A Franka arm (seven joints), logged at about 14 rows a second.
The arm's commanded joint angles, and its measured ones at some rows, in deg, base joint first. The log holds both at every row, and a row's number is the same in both.
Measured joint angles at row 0:
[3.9 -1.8 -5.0 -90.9 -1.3 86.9 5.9]
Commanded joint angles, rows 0 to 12:
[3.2 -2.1 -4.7 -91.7 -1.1 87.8 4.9]
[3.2 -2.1 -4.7 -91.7 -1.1 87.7 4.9]
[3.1 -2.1 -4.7 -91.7 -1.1 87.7 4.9]
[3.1 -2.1 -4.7 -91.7 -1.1 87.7 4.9]
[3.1 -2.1 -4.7 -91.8 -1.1 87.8 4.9]
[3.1 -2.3 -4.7 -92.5 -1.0 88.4 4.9]
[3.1 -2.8 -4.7 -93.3 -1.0 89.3 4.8]
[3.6 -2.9 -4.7 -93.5 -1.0 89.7 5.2]
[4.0 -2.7 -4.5 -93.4 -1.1 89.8 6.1]
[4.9 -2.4 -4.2 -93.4 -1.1 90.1 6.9]
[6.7 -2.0 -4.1 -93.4 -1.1 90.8 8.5]
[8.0 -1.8 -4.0 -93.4 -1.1 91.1 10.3]
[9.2 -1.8 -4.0 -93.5 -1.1 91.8 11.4]
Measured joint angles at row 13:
[7.2 -1.7 -4.4 -92.4 -1.3 89.8 8.5]
